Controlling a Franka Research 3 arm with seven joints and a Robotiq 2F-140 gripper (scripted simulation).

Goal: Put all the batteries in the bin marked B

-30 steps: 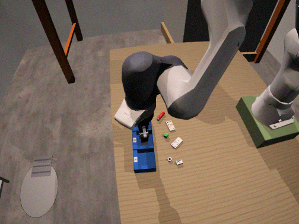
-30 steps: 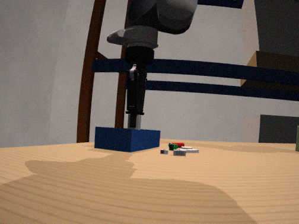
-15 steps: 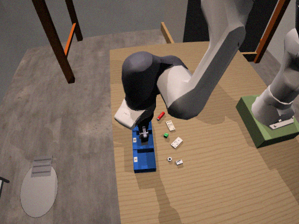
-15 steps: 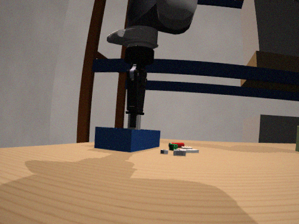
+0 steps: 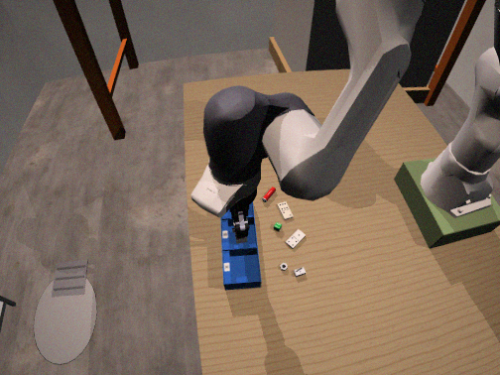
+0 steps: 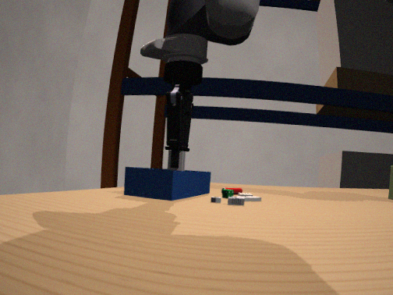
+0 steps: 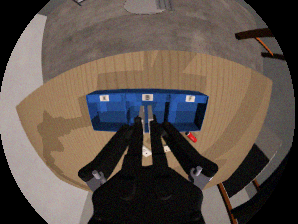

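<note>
My gripper is now 3 cm above the blue bin and 1 cm short of it. Round my hand: grey ring (10 cm behind, 8 cm to the left, 5 cm below); red battery (14 cm to the right, 8 cm behind, 4 cm below); green cube (9 cm behind, 4 cm below, 3 cm to the right).
</note>
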